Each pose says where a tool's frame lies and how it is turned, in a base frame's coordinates. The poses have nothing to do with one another.
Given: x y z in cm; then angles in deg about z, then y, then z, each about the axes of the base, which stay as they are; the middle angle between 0 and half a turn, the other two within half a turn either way.
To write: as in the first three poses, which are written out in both.
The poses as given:
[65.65 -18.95 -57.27 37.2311 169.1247 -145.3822]
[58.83 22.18 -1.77 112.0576 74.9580 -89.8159]
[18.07 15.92 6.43 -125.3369 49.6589 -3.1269]
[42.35 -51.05 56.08 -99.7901 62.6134 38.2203]
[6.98 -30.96 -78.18 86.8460 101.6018 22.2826]
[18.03 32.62 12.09 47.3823 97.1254 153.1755]
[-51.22 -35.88 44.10 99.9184 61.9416 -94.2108]
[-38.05 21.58 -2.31 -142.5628 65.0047 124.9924]
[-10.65 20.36 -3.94 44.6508 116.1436 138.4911]
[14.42 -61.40 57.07 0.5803 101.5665 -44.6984]
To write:
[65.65 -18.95 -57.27 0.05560 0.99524 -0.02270 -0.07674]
[58.83 22.18 -1.77 0.77868 0.59742 -0.11544 0.15306]
[18.07 15.92 6.43 0.39454 -0.36764 0.20291 -0.81731]
[42.35 -51.05 56.08 0.73401 -0.48512 0.18617 -0.43730]
[6.98 -30.96 -78.18 0.36644 0.41389 0.65517 0.51495]
[18.03 32.62 12.09 0.11809 0.59791 -0.45225 -0.65118]
[-51.22 -35.88 44.10 0.85637 0.51069 -0.06329 0.04269]
[-38.05 21.58 -2.31 0.83347 -0.38797 -0.37176 -0.12881]
[-10.65 20.36 -3.94 0.01450 0.61990 -0.57968 -0.52866]
[14.42 -61.40 57.07 0.58597 0.29823 0.71506 -0.23745]

